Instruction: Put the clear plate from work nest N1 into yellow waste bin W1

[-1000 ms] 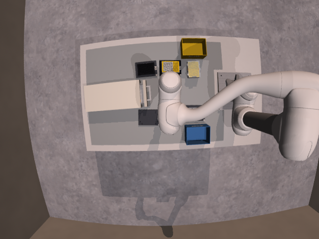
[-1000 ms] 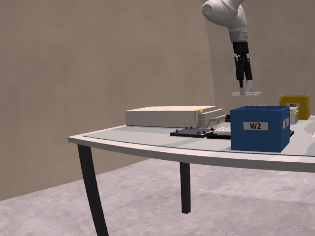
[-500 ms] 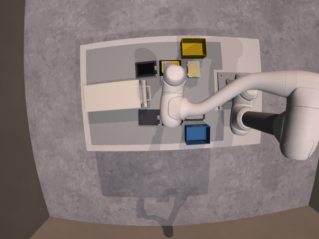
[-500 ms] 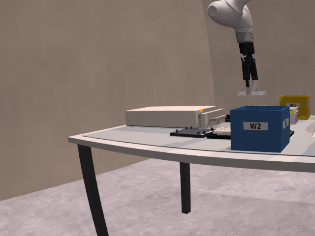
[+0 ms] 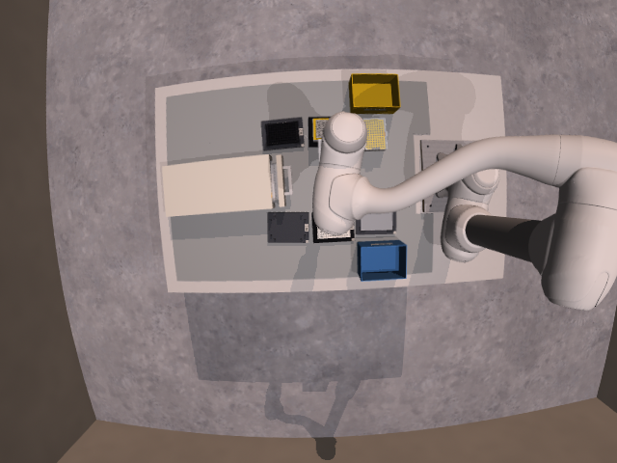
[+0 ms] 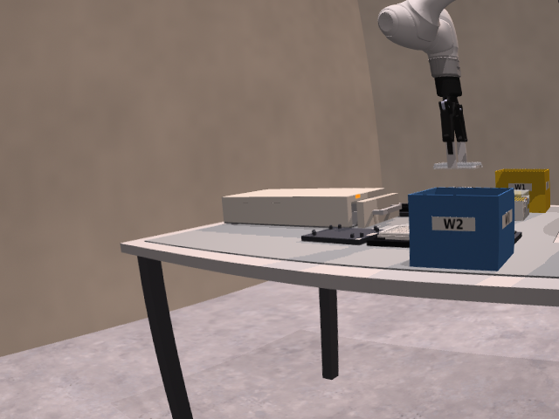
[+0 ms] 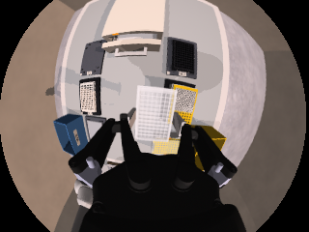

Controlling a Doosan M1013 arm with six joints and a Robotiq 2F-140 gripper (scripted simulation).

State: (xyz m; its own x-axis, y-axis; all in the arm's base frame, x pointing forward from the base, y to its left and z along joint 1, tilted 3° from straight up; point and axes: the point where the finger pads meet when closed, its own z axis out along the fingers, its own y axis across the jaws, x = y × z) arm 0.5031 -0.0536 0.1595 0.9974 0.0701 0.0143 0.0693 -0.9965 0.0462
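Right now the yellow bin W1 is 14 cm behind my hand, 24 cm to the right of it and 13 cm below it. Also, from my hand: yellow rack 2 cm ahead, 10 cm to the right, 11 cm below; clear plate 2 cm below; black plate 20 cm ahead, 8 cm to the right, 15 cm below.
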